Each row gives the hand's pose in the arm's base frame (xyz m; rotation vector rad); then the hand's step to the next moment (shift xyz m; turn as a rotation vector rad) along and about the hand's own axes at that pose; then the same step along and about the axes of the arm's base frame.
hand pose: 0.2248 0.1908 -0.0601 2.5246 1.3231 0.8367
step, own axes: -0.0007 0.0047 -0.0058 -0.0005 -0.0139 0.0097
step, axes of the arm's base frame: -0.0002 -0.0039 0.0064 -0.0047 0.0088 -0.0137
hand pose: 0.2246 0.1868 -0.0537 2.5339 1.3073 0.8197
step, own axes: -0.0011 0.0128 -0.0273 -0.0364 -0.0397 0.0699
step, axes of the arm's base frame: -0.0064 -0.0111 0.0273 -0.0065 0.0014 -0.0880
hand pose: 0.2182 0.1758 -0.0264 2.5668 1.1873 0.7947
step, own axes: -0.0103 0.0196 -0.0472 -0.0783 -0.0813 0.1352
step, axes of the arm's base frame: -0.0188 -0.0225 0.0431 -0.0197 -0.0004 -0.1750
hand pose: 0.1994 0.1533 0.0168 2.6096 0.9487 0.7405
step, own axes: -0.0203 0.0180 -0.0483 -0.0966 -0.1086 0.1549
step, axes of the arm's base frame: -0.0304 -0.0233 0.0401 -0.0351 0.0067 -0.2094
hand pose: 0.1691 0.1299 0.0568 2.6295 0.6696 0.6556
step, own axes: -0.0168 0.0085 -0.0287 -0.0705 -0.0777 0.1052
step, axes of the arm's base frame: -0.0248 -0.0096 0.0217 -0.0291 0.0052 -0.1456
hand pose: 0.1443 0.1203 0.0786 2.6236 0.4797 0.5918
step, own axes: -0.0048 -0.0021 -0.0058 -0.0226 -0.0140 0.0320
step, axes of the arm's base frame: -0.0073 0.0016 0.0023 -0.0075 -0.0071 -0.0403
